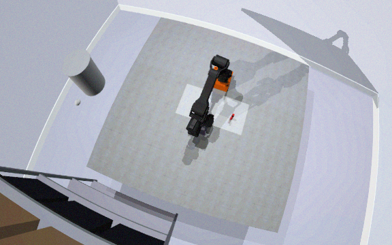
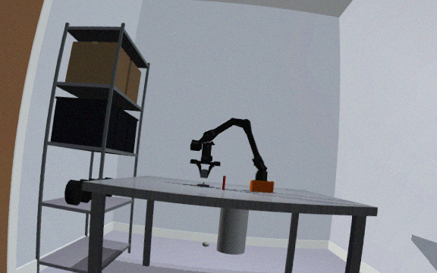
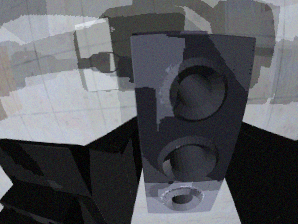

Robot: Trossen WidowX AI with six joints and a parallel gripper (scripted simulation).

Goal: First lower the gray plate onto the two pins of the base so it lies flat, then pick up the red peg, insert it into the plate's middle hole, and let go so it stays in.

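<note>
Now: the dark base 50 mm below my gripper tip. The rest, counted from my gripper tip: gray plate (30 mm above); then red peg (190 mm to the left, 120 mm behind, 20 mm below).
</note>
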